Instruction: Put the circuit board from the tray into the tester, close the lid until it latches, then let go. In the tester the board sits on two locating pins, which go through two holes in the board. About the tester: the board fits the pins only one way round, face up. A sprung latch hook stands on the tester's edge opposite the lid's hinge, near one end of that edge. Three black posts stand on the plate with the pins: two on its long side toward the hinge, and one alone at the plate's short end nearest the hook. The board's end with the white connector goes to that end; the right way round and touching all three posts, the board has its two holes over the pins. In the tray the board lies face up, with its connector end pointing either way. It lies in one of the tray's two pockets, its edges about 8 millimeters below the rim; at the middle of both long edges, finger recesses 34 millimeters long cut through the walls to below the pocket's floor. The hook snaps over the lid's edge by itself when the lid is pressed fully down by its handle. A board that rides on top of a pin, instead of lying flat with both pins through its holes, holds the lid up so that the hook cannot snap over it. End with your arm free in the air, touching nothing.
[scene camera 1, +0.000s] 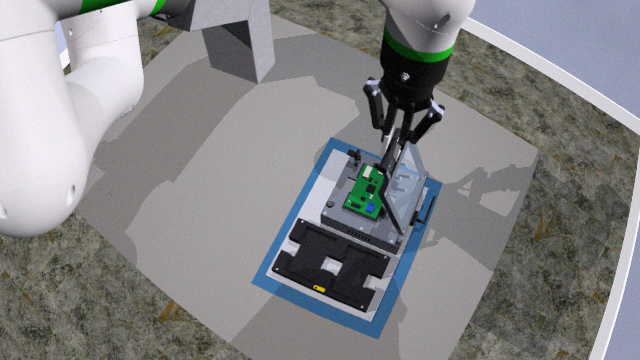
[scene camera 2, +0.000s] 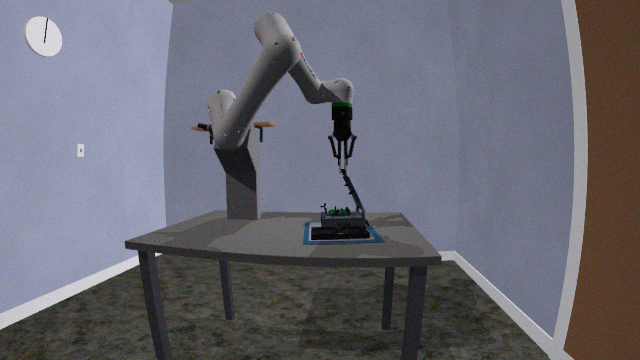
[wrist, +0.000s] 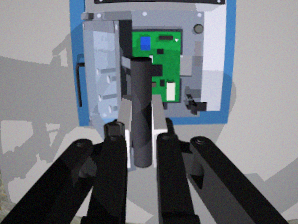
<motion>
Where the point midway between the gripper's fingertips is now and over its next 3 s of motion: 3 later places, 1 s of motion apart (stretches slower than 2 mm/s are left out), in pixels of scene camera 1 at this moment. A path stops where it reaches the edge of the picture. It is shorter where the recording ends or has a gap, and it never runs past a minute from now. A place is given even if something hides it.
My gripper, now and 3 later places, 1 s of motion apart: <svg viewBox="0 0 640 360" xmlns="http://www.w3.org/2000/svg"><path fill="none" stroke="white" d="M390 153L361 153L342 159L337 166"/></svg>
</motion>
